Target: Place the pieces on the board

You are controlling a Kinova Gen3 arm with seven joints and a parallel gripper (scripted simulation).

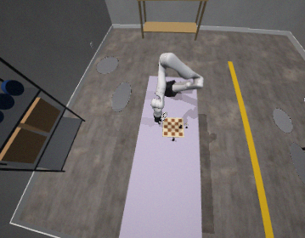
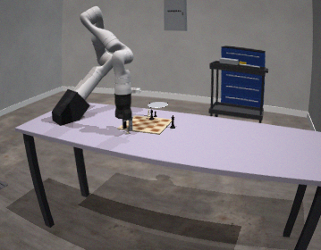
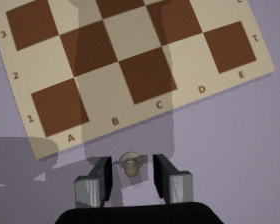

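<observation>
Now: the white pawn 2 cm below my hand. Round my hand: chessboard: 15 cm to the left, 3 cm below; black king: 18 cm to the left, 14 cm ahead, 1 cm below; white bishop: 27 cm to the left, 6 cm behind, 2 cm below.
</observation>
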